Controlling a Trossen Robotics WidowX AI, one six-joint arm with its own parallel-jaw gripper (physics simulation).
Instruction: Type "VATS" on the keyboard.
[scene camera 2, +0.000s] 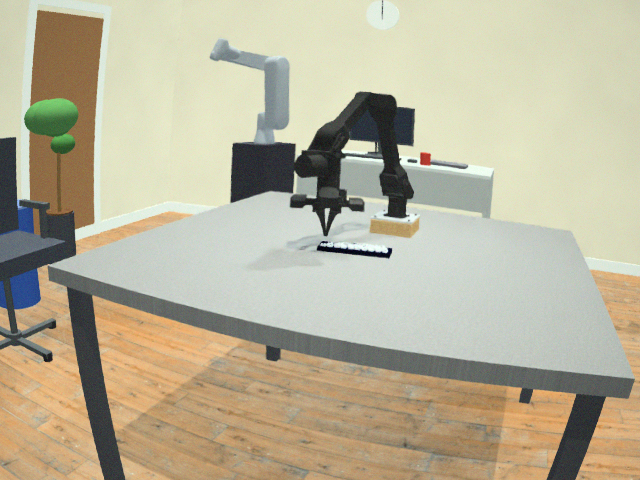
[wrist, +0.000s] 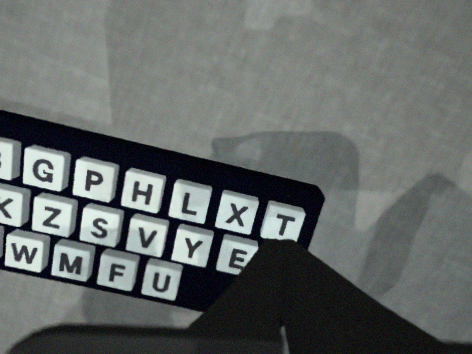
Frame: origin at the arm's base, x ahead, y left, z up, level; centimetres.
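Seen in the pictures: gripper, fingertip midpoint: (scene camera 2: 325, 235) (wrist: 277, 252); arm's base, origin of the base link: (scene camera 2: 396, 215).
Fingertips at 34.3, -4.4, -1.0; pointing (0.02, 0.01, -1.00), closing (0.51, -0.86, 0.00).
Observation:
Pixels of each thing's top centre, then the offset from my fingertips to it, as dx, dy, dz. Level surfaces: height alone.
- dark keyboard, middle of its top: (wrist: 63, 220) (scene camera 2: 355, 245) -4.2, +6.6, -2.1
- T key, middle of its top: (wrist: 282, 225) +0.2, -0.4, -2.1
- V key, middle of its top: (wrist: 146, 238) -3.1, +3.7, -2.1
- S key, middle of its top: (wrist: 99, 228) -3.7, +5.4, -2.1
- E key, middle of its top: (wrist: 237, 258) -2.0, +0.3, -2.1
- grey table, its level: dz -3.8
A dark keyboard (scene camera 2: 354, 252) (wrist: 200, 169) with white letter keys lies on the table. In the wrist view the T key (wrist: 284, 223) is at the end of its top row, the V key (wrist: 147, 236) and the S key (wrist: 101, 226) are in the middle row, and the A key does not show. My gripper (scene camera 2: 325, 234) (wrist: 277, 252) is shut and empty, pointing down above the T end of the keyboard. In the wrist view its tips overlap the lower edge of the T key and part of the E key (wrist: 238, 255). In the scene view a gap shows between tips and keys.
The grey table (scene camera 2: 413, 299) bears the arm's wooden base block (scene camera 2: 393, 226) behind the keyboard. Farther back are a white desk (scene camera 2: 439, 186) with a monitor and a red cup (scene camera 2: 424, 158), and a grey arm (scene camera 2: 276, 93) on a dark pedestal (scene camera 2: 262, 173). A chair (scene camera 2: 25, 245) stands at the left.

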